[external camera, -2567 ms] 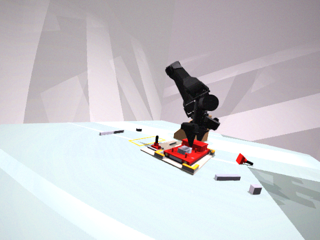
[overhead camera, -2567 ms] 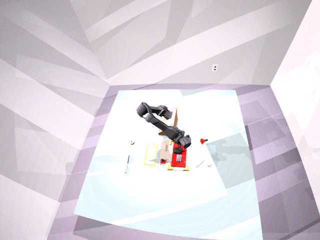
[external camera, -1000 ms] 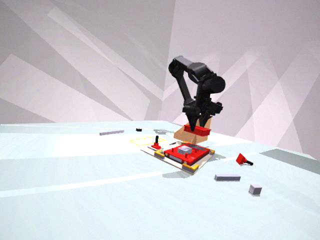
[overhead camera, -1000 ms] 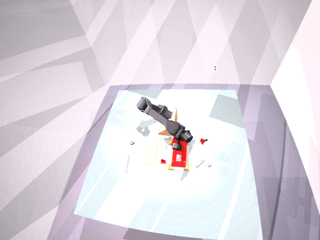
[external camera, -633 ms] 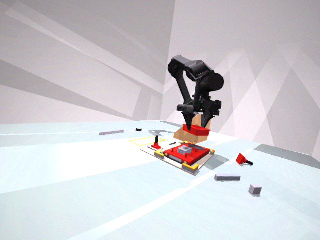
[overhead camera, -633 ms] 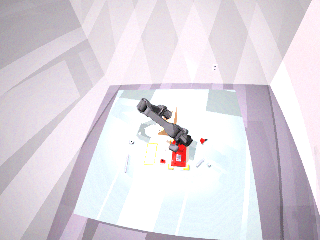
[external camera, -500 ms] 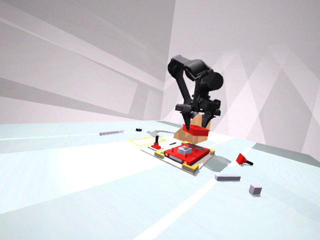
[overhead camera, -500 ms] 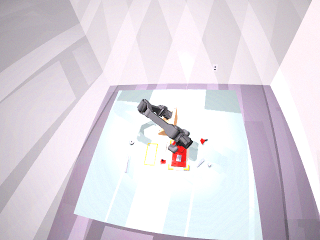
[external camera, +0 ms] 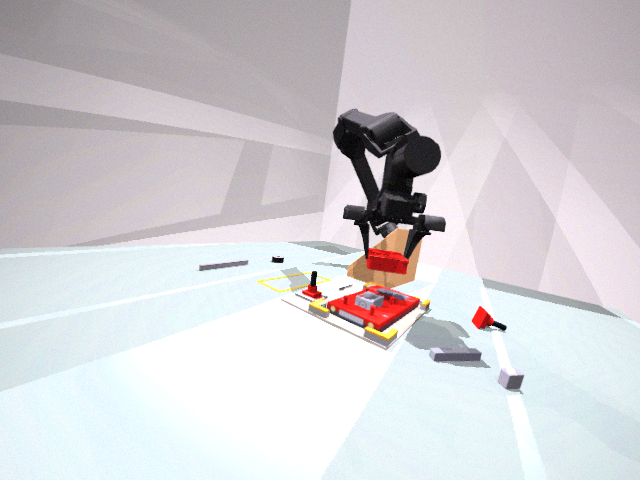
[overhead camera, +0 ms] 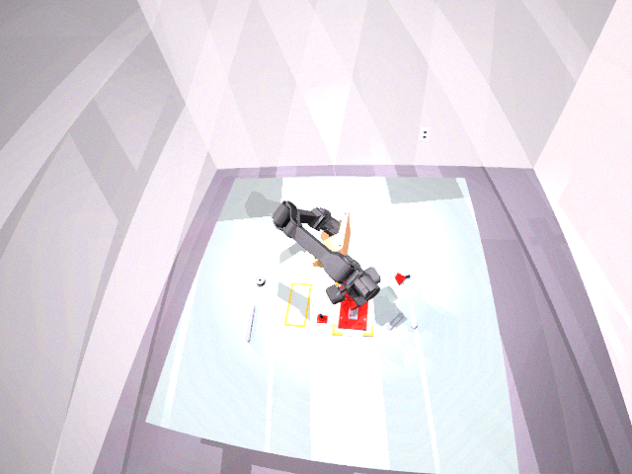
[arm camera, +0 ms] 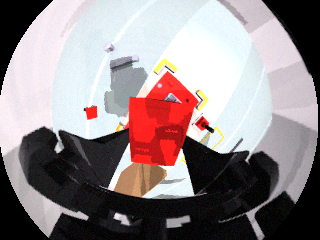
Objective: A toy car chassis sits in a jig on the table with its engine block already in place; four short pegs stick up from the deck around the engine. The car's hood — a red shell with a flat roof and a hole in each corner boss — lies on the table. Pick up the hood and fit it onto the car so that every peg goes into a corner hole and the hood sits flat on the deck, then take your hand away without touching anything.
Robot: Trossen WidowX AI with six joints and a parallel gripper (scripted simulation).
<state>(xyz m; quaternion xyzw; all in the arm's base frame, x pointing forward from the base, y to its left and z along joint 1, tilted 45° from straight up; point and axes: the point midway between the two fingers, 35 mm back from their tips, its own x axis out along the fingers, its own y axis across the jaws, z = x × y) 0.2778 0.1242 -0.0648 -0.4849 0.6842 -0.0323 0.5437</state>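
Right now the grey engine block is 4 cm ahead of my gripper tip, 1 cm to the left of it and 8 cm below it. The rest, counted from my gripper tip: red hood (1 cm above); then grey bar (16 cm ahead, 39 cm to the right, 10 cm below); then black tyre (3 cm behind, 42 cm to the right, 10 cm below).
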